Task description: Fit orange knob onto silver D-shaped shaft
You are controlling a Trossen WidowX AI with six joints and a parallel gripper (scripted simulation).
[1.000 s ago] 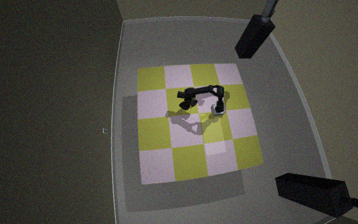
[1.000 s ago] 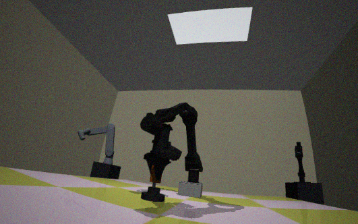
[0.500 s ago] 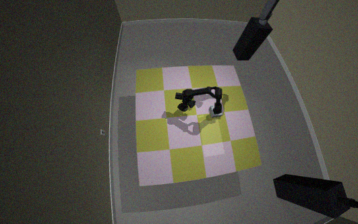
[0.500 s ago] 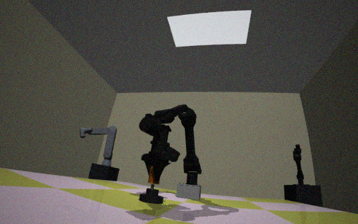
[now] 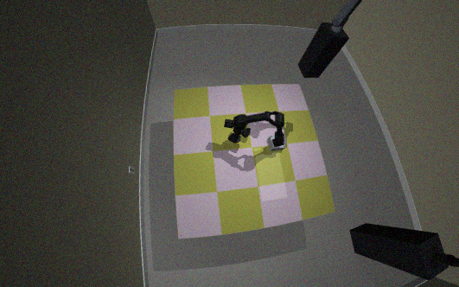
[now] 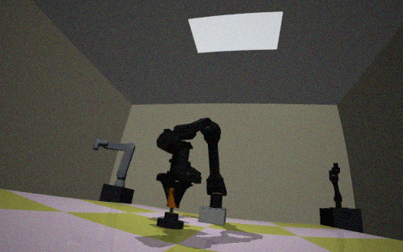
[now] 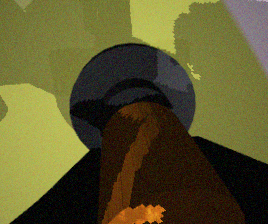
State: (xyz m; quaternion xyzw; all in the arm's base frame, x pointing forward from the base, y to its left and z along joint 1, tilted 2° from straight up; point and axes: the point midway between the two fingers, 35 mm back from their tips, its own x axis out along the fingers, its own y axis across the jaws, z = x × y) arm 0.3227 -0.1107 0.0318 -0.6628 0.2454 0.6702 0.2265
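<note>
Now: gripper tip 30 mm below the orange knob. Round my gripper tip: round dark pedestal (40 mm below).
</note>
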